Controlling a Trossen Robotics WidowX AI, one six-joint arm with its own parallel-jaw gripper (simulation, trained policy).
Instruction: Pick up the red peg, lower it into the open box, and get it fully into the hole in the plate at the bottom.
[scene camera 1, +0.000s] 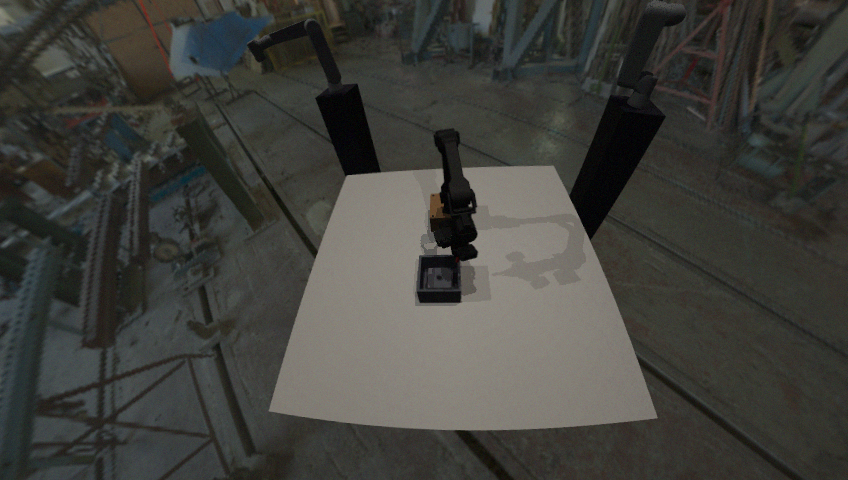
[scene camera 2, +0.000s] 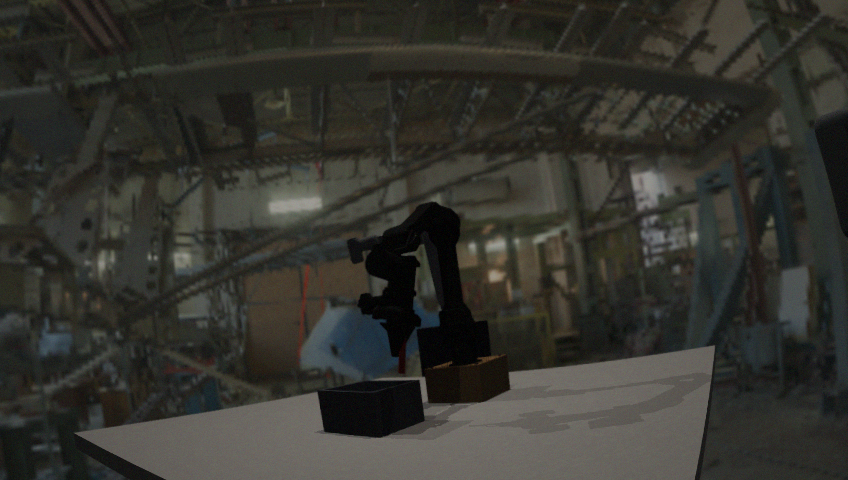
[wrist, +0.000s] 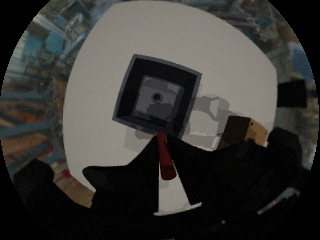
gripper: scene camera 1; scene camera 2; wrist 161, 138
dark box: scene camera 1; scene camera 2 375, 408; wrist
same spot on gripper: (scene camera 1: 446, 236) = (scene camera 2: 373, 297)
same spot on dark box: (wrist: 187, 79) = (scene camera 1: 422, 264)
